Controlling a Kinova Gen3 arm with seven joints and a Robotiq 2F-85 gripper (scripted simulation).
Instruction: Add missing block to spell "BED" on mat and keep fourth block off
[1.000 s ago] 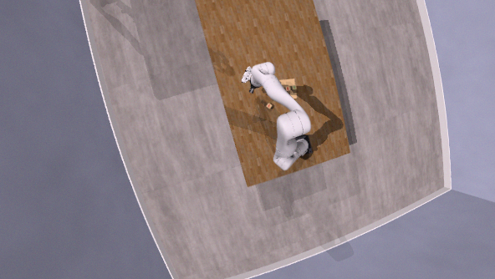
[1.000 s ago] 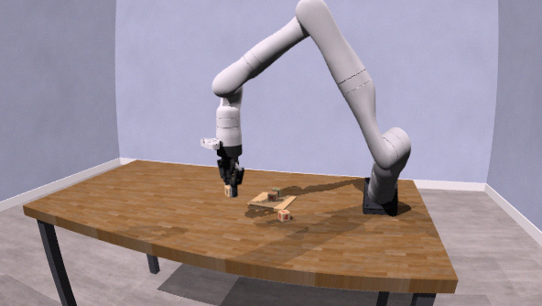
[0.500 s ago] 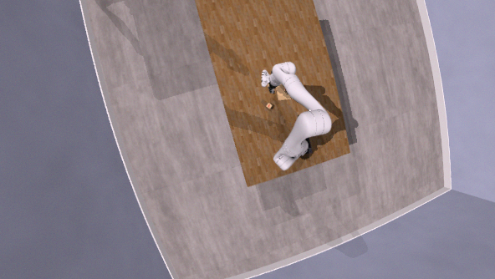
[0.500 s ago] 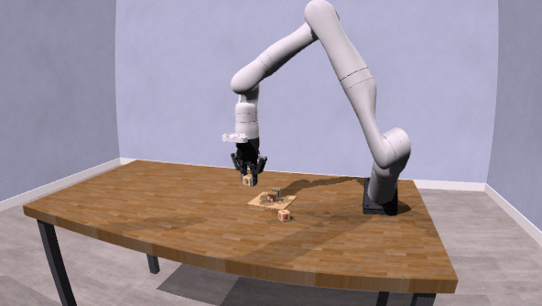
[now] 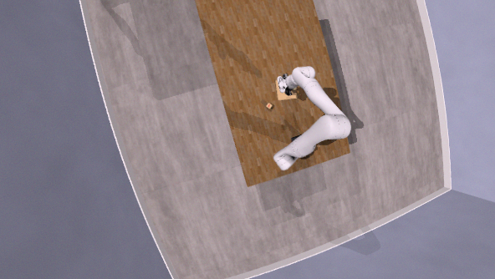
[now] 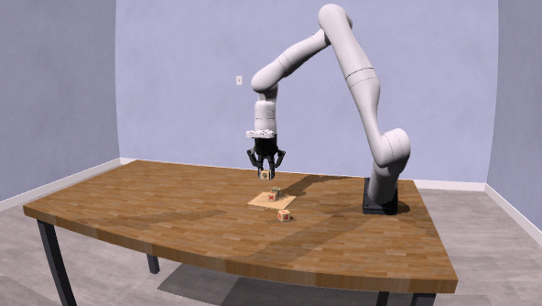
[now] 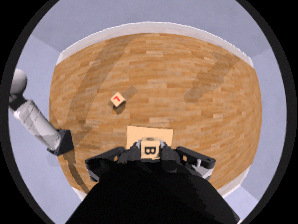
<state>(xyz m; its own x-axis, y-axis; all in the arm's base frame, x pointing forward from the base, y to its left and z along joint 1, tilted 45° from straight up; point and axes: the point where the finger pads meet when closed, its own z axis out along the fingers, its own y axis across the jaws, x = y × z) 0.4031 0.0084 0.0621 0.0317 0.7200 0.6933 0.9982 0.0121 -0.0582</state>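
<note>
My hand is 10 mm past the mat, 60 mm to the left of it and 120 mm above it.
</note>
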